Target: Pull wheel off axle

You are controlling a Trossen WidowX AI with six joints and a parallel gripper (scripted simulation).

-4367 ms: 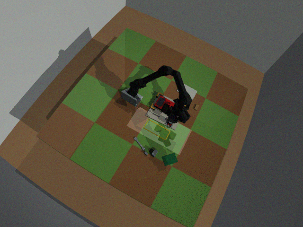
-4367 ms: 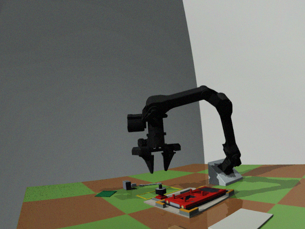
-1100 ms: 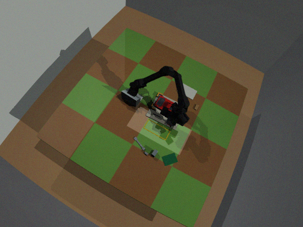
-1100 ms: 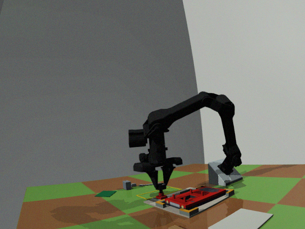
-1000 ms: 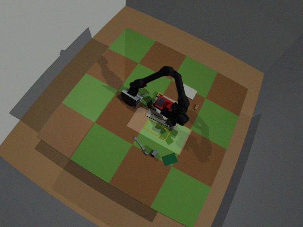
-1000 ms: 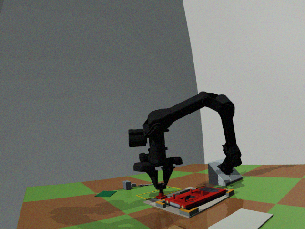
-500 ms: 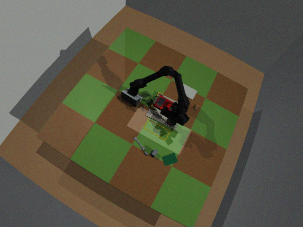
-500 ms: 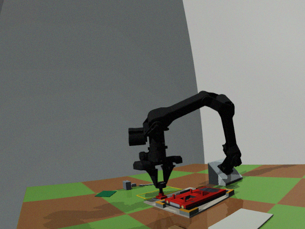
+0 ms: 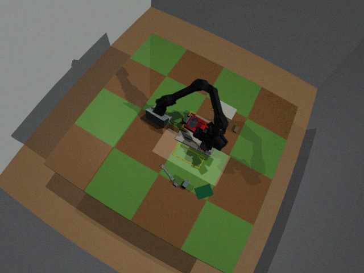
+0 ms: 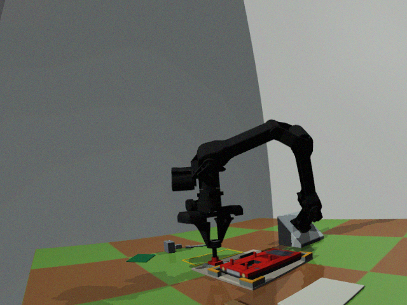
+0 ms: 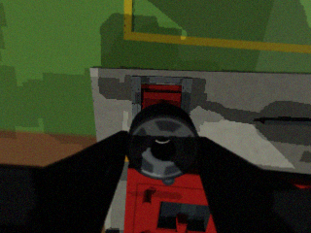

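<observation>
The grey base plate is 90 mm to the left of my gripper tip, 60 mm below it and 60 mm behind it. The rest, counted from my gripper tip: white plate (330 mm to the left, 70 mm below, 10 mm ahead); tan block (230 mm to the left, 140 mm ahead, 60 mm below); dark green card (250 mm to the right, 120 mm ahead, 70 mm below).
</observation>
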